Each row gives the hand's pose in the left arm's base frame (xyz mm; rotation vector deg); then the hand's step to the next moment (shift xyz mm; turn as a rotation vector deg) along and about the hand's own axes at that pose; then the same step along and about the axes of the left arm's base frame.
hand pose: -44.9 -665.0 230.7 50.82 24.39 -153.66
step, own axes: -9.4 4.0 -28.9 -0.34 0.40 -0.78
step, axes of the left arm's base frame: 24.0 8.4 -17.2 0.82 -0.03 -0.46
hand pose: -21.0 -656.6 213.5 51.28 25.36 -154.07
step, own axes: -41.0 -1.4 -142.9 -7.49 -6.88 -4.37
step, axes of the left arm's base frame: 107.3 60.4 -83.4 5.72 9.10 2.66
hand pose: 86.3 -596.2 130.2 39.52 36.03 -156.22
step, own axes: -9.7 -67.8 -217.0 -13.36 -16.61 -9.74
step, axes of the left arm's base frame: 69.3 162.0 -144.0 9.46 20.92 4.69
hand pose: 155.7 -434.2 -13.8 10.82 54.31 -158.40
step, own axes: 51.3 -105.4 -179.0 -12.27 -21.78 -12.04
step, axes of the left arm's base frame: -65.8 183.7 -87.9 7.27 26.16 5.73
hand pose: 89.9 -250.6 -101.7 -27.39 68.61 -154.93
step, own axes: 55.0 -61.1 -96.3 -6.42 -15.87 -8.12
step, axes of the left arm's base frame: -85.1 93.7 -3.0 3.16 17.95 5.17
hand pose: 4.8 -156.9 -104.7 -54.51 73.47 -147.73
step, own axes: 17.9 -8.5 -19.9 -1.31 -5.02 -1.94
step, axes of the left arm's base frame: -24.3 12.6 6.2 0.79 4.99 2.27
